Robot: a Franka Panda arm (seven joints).
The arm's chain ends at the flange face. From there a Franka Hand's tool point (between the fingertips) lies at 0.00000 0.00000 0.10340 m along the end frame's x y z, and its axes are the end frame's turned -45 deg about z.
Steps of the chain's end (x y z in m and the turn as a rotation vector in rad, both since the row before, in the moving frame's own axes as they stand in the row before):
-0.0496 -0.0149 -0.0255 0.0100 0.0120 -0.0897
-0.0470 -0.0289 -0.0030 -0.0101 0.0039 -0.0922
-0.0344 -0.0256 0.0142 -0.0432 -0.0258 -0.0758
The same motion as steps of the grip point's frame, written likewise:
-0.0229 -0.0455 -0.0255 -0.0014 0.0156 -0.0897
-0.0132 -0.0526 -0.0030 -0.0099 -0.0044 -0.0922
-0.0112 -0.0410 0.0141 -0.0123 -0.0488 -0.0758

